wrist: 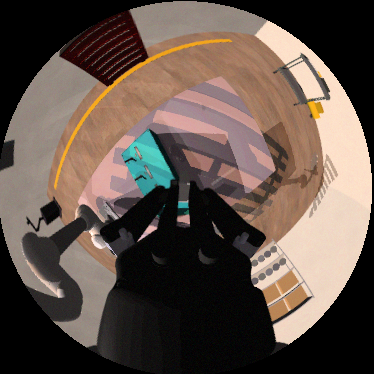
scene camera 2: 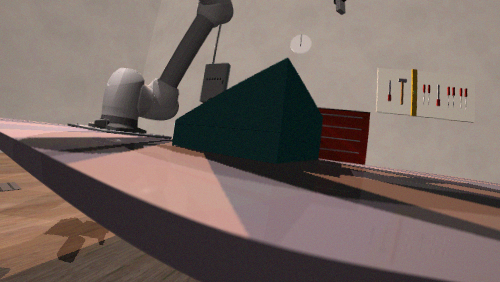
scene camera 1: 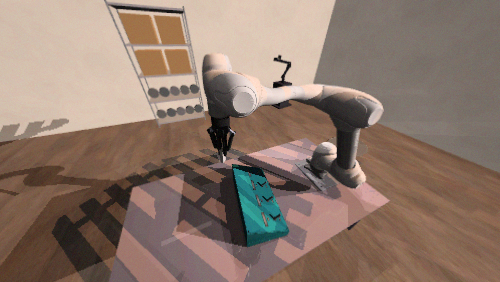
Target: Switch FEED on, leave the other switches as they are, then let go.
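A teal sloped switch panel [scene camera 1: 250,220] [scene camera 2: 240,120] [wrist: 159,159] stands on the pinkish table [scene camera 1: 147,220] [scene camera 2: 165,185]. Several black levers show on its face in scene camera 1, beside pale label strips too small to read; which one is FEED cannot be told. A black lever [scene camera 1: 274,217] is nearest the panel's near end. In the wrist view, two levers show and the fingers cover part of the panel. My gripper [scene camera 1: 222,160] [wrist: 183,177] is shut with nothing between its fingers. It hangs above and beside the panel's far end, apart from the visible levers. Scene camera 2 shows part of the gripper high above the table.
The arm's base [scene camera 1: 325,159] [scene camera 2: 120,100] stands on the table beyond the panel in scene camera 1. A red cabinet [scene camera 2: 345,136] [wrist: 107,47] stands past the table. A shelf rack [scene camera 1: 147,8] and a tool board [scene camera 2: 392,109] are farther back.
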